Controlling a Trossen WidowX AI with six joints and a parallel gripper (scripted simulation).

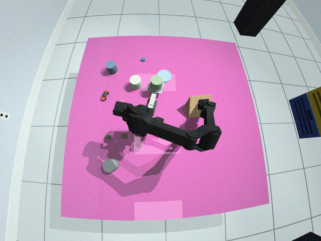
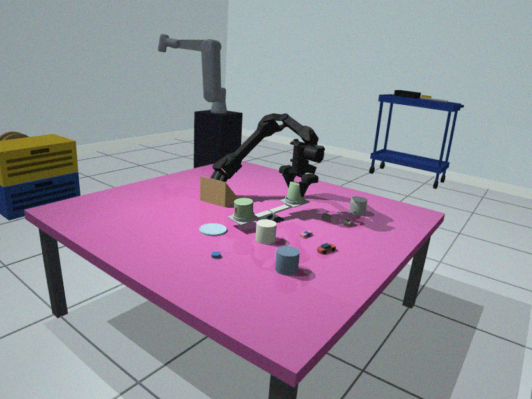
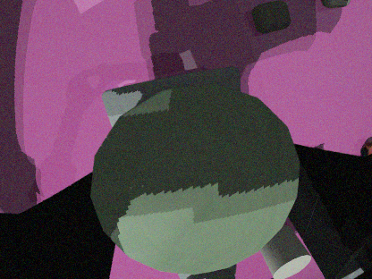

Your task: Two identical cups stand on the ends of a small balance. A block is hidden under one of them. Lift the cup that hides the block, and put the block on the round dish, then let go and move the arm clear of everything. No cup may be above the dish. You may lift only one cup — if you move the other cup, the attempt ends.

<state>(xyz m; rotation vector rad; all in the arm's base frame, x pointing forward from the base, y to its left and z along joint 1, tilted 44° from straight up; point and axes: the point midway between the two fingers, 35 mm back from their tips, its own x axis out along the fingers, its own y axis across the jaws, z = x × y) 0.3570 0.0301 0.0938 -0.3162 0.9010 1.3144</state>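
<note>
The pale teal block is 1 cm below my gripper tip. The rest, counted from my gripper tip: pink-blue piece 16 cm to the right, 14 cm ahead, 8 cm below; balance 12 cm to the right, 5 cm below, 4 cm behind; grey cylinder 21 cm to the left, 19 cm ahead, 5 cm below.
</note>
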